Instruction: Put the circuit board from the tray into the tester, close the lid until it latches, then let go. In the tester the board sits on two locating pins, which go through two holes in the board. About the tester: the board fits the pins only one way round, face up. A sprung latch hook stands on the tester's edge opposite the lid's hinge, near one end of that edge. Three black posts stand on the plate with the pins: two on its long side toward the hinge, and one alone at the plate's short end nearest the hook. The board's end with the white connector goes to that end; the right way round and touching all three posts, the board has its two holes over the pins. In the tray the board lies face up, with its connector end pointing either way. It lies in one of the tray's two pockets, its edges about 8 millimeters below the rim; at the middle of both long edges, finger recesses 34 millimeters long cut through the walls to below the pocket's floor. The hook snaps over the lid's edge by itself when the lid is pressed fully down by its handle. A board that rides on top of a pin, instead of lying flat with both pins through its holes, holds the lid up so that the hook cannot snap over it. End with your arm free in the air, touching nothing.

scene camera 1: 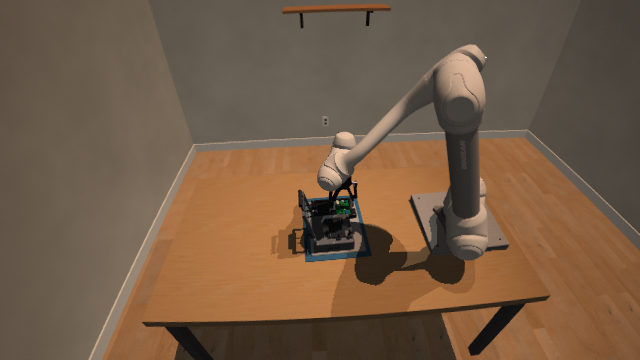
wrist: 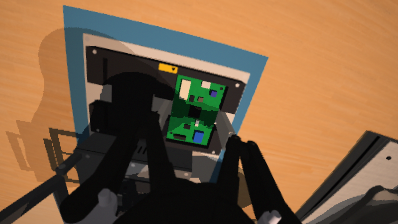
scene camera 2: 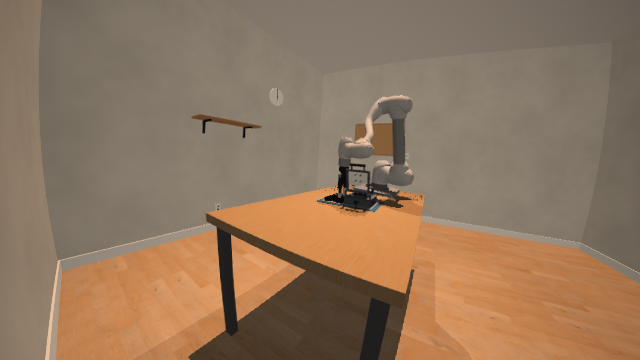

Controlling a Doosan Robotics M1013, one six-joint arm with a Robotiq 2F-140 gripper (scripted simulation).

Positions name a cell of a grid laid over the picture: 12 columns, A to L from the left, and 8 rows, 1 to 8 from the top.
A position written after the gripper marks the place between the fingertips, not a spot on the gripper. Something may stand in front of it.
In view: the gripper (wrist: F5) and a green circuit board (wrist: F4).
